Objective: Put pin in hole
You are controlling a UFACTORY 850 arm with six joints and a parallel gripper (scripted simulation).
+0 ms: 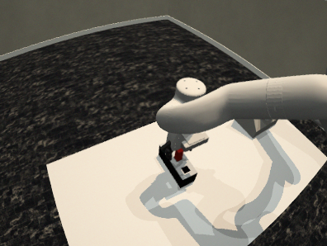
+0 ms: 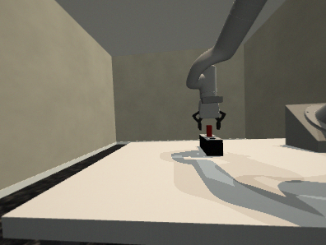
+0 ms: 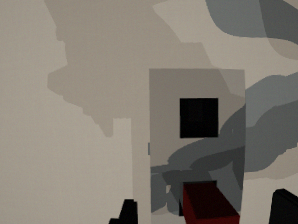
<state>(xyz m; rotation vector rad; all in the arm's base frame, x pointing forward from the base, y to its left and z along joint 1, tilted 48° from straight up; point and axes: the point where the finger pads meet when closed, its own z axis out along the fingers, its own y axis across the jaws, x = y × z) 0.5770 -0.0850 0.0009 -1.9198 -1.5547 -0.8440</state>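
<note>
My gripper is now 1 cm above the pin. The rest, counted from my hand: black block 8 cm below.
</note>
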